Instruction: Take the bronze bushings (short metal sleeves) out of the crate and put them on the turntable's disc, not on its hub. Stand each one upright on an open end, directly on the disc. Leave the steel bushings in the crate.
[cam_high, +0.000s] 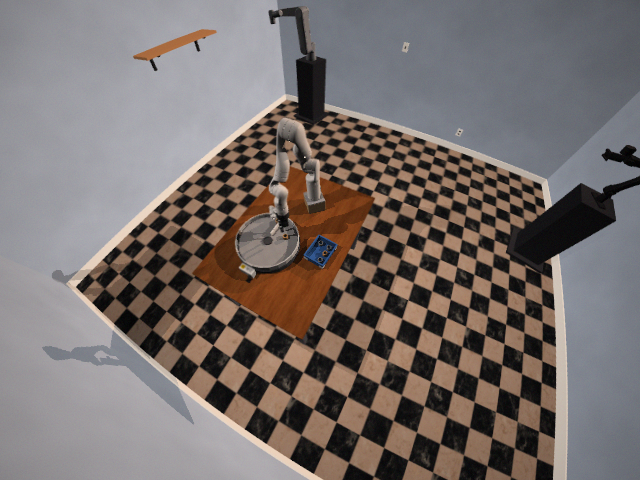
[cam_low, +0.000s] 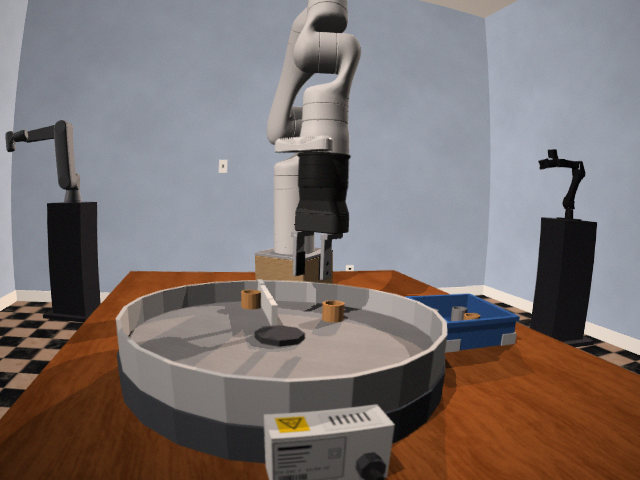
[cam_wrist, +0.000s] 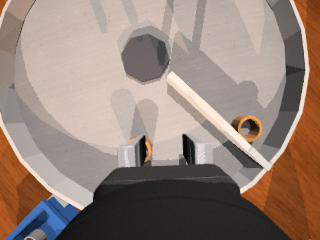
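Right now the blue crate is 270 mm to the left of my hand, 110 mm below it and 70 mm behind it. Also, from my hand: grey disc (100 mm ahead, 80 mm below, 40 mm to the right).
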